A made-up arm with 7 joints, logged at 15 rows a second.
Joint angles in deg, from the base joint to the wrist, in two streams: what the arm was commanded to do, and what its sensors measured. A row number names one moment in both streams.
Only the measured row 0 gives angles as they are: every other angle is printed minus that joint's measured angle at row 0.
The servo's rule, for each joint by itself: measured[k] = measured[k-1] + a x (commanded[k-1-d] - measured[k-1]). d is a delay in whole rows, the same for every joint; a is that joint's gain. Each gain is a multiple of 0.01, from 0.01 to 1. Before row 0 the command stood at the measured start. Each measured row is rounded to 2 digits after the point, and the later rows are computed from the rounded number. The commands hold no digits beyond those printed.
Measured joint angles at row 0: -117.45 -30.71 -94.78 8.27 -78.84 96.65 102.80
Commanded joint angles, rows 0 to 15: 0.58 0.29 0.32 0.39 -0.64 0.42 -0.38; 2.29 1.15 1.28 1.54 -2.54 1.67 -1.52; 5.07 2.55 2.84 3.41 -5.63 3.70 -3.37; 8.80 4.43 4.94 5.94 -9.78 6.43 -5.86; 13.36 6.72 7.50 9.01 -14.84 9.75 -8.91; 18.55 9.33 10.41 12.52 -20.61 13.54 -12.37; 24.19 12.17 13.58 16.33 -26.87 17.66 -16.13; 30.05 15.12 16.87 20.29 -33.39 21.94 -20.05; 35.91 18.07 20.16 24.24 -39.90 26.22 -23.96; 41.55 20.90 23.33 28.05 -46.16 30.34 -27.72; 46.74 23.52 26.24 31.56 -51.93 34.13 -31.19; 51.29 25.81 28.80 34.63 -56.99 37.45 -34.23; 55.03 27.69 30.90 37.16 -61.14 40.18 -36.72; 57.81 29.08 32.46 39.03 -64.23 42.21 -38.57; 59.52 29.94 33.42 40.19 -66.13 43.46 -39.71; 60.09 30.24 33.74 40.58 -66.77 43.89 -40.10
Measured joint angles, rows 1 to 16: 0.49 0.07 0.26 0.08 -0.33 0.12 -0.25; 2.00 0.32 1.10 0.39 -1.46 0.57 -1.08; 4.58 0.83 2.53 1.02 -3.59 1.48 -2.57; 8.12 1.66 4.51 2.05 -6.75 2.92 -4.71; 12.52 2.82 6.96 3.51 -10.88 4.90 -7.44; 17.59 4.32 9.79 5.40 -15.84 7.41 -10.64; 23.13 6.13 12.90 7.70 -21.47 10.38 -14.21; 28.94 8.20 16.16 10.34 -27.55 13.73 -18.01; 34.79 10.47 19.44 13.26 -33.85 17.35 -21.88; 40.47 12.87 22.63 16.37 -40.13 21.12 -25.68; 45.74 15.32 25.59 19.56 -46.15 24.89 -29.26; 50.40 17.73 28.22 22.72 -51.68 28.53 -32.49; 54.29 20.02 30.42 25.75 -56.50 31.91 -35.24; 57.25 22.10 32.09 28.54 -60.44 34.90 -37.40; 59.16 23.90 33.18 30.99 -63.34 37.38 -38.90; 59.94 25.36 33.64 33.00 -65.09 39.27 -39.68
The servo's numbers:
d 0
a 0.84 0.23 0.82 0.21 0.51 0.29 0.65

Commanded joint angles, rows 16 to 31: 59.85 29.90 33.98 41.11 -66.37 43.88 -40.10; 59.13 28.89 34.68 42.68 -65.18 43.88 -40.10; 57.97 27.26 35.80 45.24 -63.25 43.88 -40.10; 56.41 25.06 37.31 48.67 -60.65 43.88 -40.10; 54.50 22.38 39.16 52.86 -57.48 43.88 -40.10; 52.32 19.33 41.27 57.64 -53.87 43.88 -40.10; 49.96 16.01 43.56 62.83 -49.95 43.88 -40.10; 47.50 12.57 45.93 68.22 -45.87 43.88 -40.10; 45.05 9.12 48.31 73.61 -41.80 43.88 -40.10; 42.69 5.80 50.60 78.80 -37.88 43.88 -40.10; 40.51 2.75 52.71 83.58 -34.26 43.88 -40.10; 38.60 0.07 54.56 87.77 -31.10 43.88 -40.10; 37.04 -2.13 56.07 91.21 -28.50 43.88 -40.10; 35.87 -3.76 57.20 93.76 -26.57 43.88 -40.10; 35.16 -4.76 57.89 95.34 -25.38 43.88 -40.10; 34.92 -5.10 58.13 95.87 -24.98 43.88 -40.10
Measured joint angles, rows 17 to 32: 59.86 26.40 33.92 34.70 -65.74 40.61 -39.95; 59.25 26.97 34.54 36.38 -65.45 41.56 -40.05; 58.17 27.04 35.57 38.24 -64.33 42.23 -40.08; 56.69 26.58 37.00 40.43 -62.45 42.71 -40.09; 54.85 25.61 38.77 43.04 -59.92 43.05 -40.10; 52.72 24.17 40.82 46.11 -56.83 43.29 -40.10; 50.40 22.29 43.07 49.62 -53.32 43.46 -40.10; 47.96 20.05 45.42 53.53 -49.52 43.58 -40.10; 45.52 17.54 47.79 57.75 -45.58 43.67 -40.10; 43.14 14.84 50.09 62.17 -41.65 43.73 -40.10; 40.93 12.06 52.24 66.67 -37.88 43.77 -40.10; 38.97 9.30 54.14 71.10 -34.42 43.80 -40.10; 37.35 6.67 55.72 75.32 -31.40 43.82 -40.10; 36.11 4.27 56.93 79.19 -28.94 43.84 -40.10; 35.31 2.19 57.72 82.58 -27.12 43.85 -40.10; 34.98 0.51 58.06 85.37 -26.03 43.86 -40.10
